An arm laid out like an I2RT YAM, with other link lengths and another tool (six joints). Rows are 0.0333 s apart.
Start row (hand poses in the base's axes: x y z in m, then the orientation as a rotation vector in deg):
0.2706 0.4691 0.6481 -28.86 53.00 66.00
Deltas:
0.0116 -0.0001 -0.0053 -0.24 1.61 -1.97
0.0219 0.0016 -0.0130 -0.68 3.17 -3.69
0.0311 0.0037 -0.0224 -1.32 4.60 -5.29
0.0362 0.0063 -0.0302 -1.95 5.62 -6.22
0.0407 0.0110 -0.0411 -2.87 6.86 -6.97
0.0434 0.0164 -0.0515 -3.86 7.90 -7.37
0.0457 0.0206 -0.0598 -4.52 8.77 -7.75
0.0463 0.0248 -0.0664 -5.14 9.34 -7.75
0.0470 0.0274 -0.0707 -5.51 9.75 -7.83
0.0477 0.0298 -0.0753 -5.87 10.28 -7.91
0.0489 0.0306 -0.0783 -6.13 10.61 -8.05
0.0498 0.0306 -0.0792 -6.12 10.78 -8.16
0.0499 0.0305 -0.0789 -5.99 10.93 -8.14
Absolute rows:
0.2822 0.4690 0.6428 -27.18 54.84 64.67
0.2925 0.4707 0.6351 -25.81 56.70 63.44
0.3017 0.4728 0.6257 -24.72 58.54 62.18
0.3068 0.4754 0.6179 -24.19 59.92 61.38
0.3113 0.4801 0.6070 -23.86 61.64 60.70
0.3140 0.4855 0.5966 -23.87 63.18 60.23
0.3163 0.4897 0.5883 -23.72 64.38 59.86
0.3169 0.4939 0.5817 -23.89 65.24 59.76
0.3176 0.4965 0.5774 -23.92 65.83 59.65
0.3183 0.4989 0.5728 -23.87 66.51 59.58
0.3195 0.4997 0.5698 -23.82 66.97 59.43
0.3204 0.4997 0.5689 -23.66 67.12 59.38
0.3205 0.4996 0.5692 -23.48 67.17 59.50

